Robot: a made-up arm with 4 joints.
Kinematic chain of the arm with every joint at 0, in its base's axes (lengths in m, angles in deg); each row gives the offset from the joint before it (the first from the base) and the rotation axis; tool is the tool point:
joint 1: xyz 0 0 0.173 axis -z
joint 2: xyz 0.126 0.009 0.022 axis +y
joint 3: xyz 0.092 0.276 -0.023 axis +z
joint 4: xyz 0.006 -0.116 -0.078 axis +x
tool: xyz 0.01 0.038 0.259
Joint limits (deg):
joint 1: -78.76..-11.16
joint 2: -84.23..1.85
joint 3: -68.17..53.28
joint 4: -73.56..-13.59
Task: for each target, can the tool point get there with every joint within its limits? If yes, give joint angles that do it. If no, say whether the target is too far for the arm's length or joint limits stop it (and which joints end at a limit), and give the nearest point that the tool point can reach.
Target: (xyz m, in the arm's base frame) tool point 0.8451 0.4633 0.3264
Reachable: no: too far | nearest point 0.2929 0.3874 0.2342 | short by 0.565 m
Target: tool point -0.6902 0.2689 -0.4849
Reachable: no: too far | nearest point -0.3814 0.2741 0.1286 | short by 0.687 m
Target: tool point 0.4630 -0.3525 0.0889
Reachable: no: joint limits stop it (at a limit: joint 1, joint 2, joint 4) | nearest point 0.1732 0.3006 0.3336 | short by 0.755 m
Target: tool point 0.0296 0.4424 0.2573
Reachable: yes | joints -19.26 -47.59 13.79 -57.36
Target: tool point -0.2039 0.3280 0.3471
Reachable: yes | joints -60.24 -39.17 -29.00 -37.42
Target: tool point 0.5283 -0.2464 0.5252
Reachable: no: joint limits stop it (at a limit: joint 1, joint 2, joint 4) | nearest point 0.1761 0.3022 0.3335 | short by 0.680 m
